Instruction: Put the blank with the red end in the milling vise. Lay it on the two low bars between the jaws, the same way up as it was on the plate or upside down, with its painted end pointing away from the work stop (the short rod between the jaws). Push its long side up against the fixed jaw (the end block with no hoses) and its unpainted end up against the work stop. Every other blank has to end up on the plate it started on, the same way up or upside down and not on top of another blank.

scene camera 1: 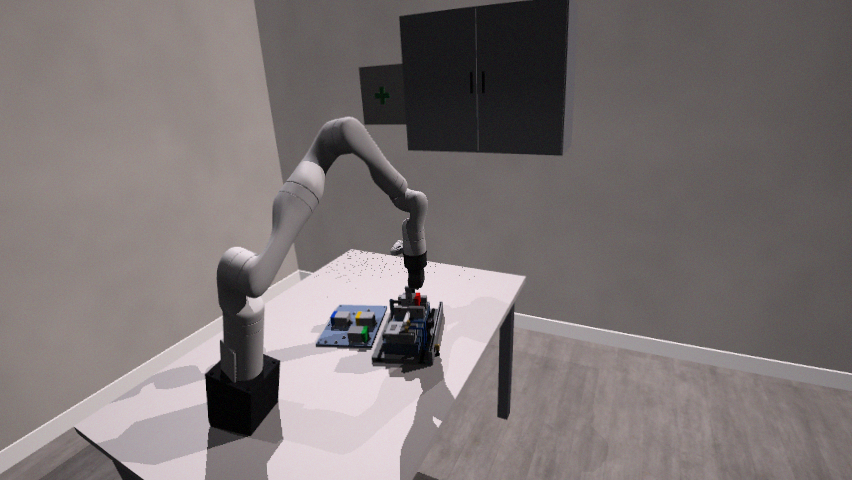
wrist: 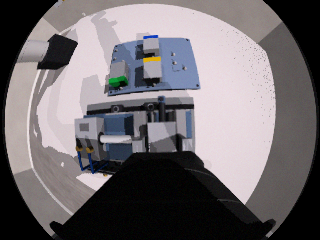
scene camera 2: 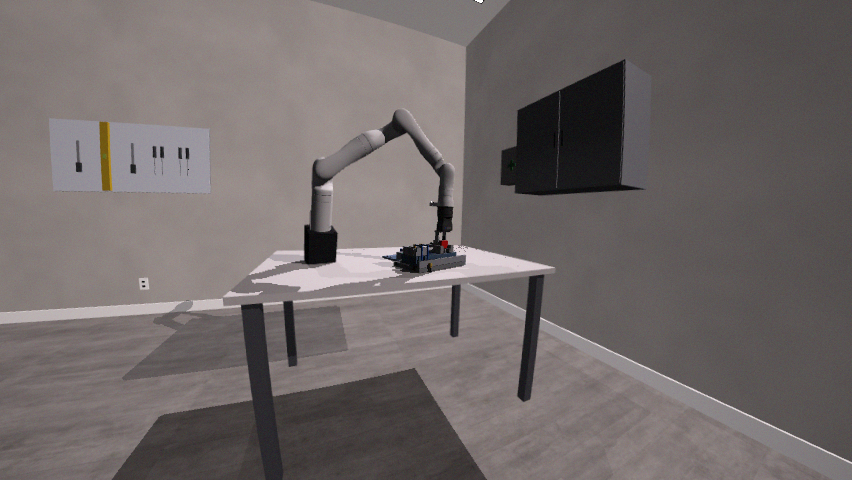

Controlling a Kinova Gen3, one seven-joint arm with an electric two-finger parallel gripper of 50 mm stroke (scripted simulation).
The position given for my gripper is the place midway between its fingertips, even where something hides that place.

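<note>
My gripper [scene camera 1: 410,299], [wrist: 162,140], in sight. Plate [wrist: 177,78], visible. Vise [wrist: 122,124], visible.
</note>
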